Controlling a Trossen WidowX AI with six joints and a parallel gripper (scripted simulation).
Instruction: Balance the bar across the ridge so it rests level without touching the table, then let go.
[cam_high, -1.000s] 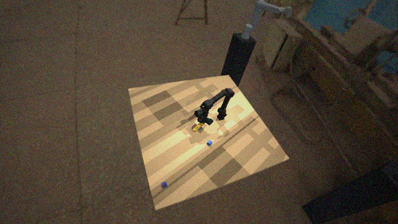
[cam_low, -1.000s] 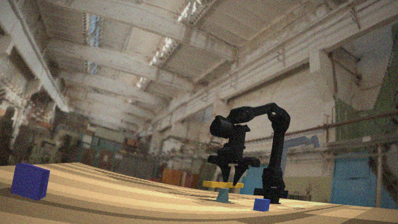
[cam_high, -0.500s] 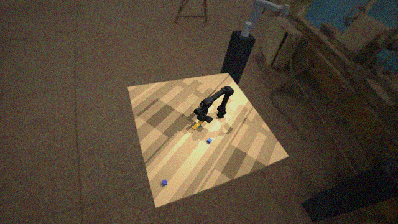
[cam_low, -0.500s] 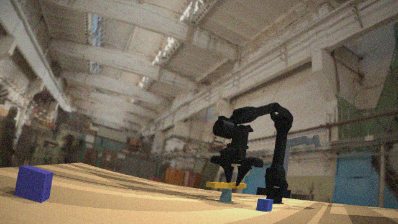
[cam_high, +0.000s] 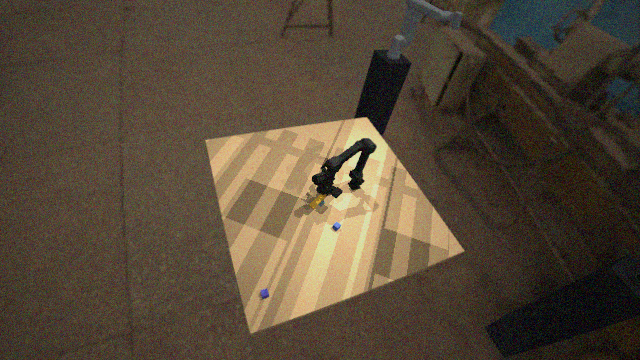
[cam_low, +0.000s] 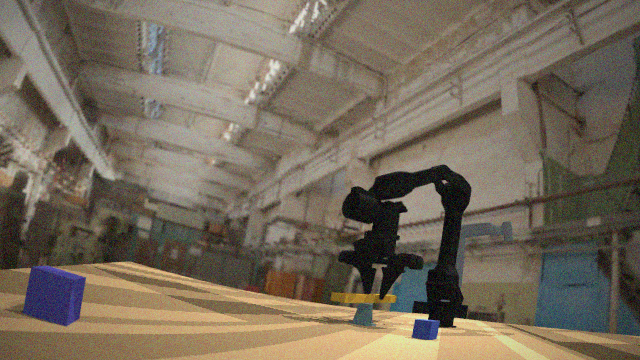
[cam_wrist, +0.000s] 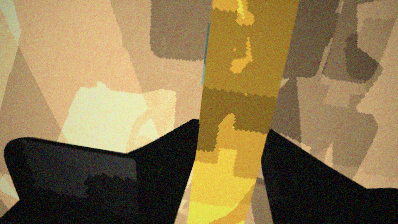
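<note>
The yellow bar lies 2 cm ahead of my gripper tip and 1 cm to the left of it. Round my gripper tip: blue cube 49 cm ahead, 45 cm to the left, 4 cm below.
</note>
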